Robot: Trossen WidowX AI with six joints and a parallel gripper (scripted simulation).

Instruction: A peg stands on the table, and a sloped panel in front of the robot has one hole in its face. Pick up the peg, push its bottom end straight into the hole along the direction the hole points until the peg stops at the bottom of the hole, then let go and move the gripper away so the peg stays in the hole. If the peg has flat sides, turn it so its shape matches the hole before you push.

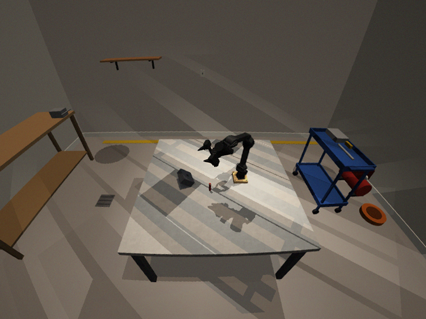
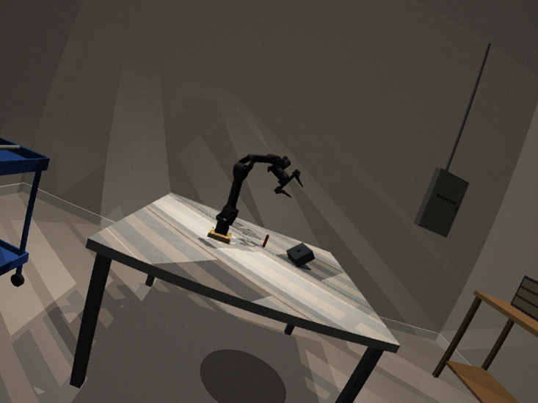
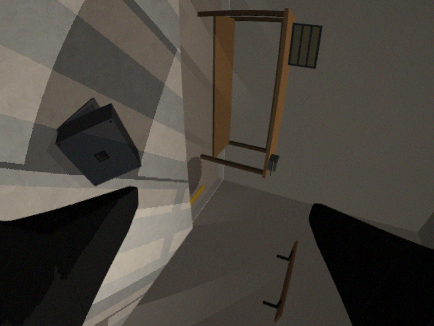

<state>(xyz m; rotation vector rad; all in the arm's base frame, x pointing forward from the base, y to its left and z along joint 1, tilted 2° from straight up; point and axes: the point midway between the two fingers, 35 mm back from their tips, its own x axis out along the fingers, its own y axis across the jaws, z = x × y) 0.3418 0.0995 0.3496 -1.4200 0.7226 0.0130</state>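
The red peg lies 70 mm behind my gripper tip, 10 mm to the right of it and 320 mm below it. The rest, counted from my gripper tip: dark sloped panel 120 mm ahead, 130 mm to the right, 320 mm below.
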